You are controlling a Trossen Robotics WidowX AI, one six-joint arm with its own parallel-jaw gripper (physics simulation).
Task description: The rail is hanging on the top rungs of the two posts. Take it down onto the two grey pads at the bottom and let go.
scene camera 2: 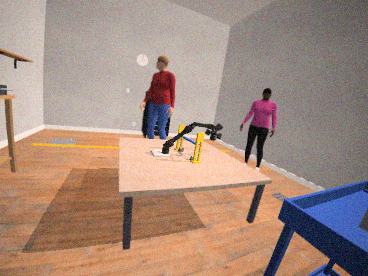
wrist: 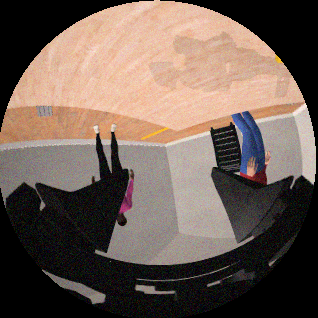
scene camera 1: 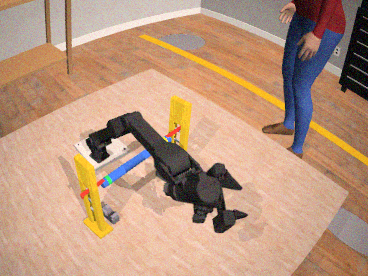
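Where they show: gripper, fingertip midpoint: (wrist: 171, 172) (scene camera 1: 244, 202); arm's base, origin of the base link: (scene camera 2: 164, 153) (scene camera 1: 99, 155).
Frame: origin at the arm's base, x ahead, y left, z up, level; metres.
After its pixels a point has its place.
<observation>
The rail (scene camera 1: 129, 166) {z 0.167, x 0.254, y -0.076 m} (scene camera 2: 189, 140) {z 0.160, x 0.234, y -0.066 m}, blue with a green band and red ends, spans the two yellow posts, its ends at their upper rungs, above the table. The near post (scene camera 1: 86, 170) {z 0.274, x 0.263, y -0.246 m} (scene camera 2: 199, 145) and the far post (scene camera 1: 181, 112) {z 0.248, x 0.263, y 0.154 m} stand upright. One grey pad (scene camera 1: 110, 213) {z 0.006, x 0.243, y -0.172 m} lies at the near post's foot; the arm hides the far post's foot in scene camera 1. My gripper (scene camera 1: 244, 202) {z 0.208, x 0.603, y -0.004 m} (scene camera 2: 220, 132) (wrist: 171, 172) {z 0.208, x 0.603, y -0.004 m} is open and empty, held above the table, beyond the rail and apart from it, facing away from the posts.
My arm (scene camera 1: 165, 150) {z 0.359, x 0.422, y -0.119 m} reaches across over the rail from its white base plate (scene camera 1: 119, 149) {z 0.001, x 0.034, y 0.083 m} (scene camera 2: 157, 153) {z 0.002, x -0.085, y -0.006 m}. The table (scene camera 1: 45, 210) {z -0.018, x 0.049, y -0.342 m} (scene camera 2: 150, 177) {z -0.017, x -0.299, y -0.451 m} carries the posts. Two people (scene camera 2: 161, 90) (scene camera 2: 263, 114) stand behind it. A blue cart (scene camera 2: 295, 215) stands at the right.
</observation>
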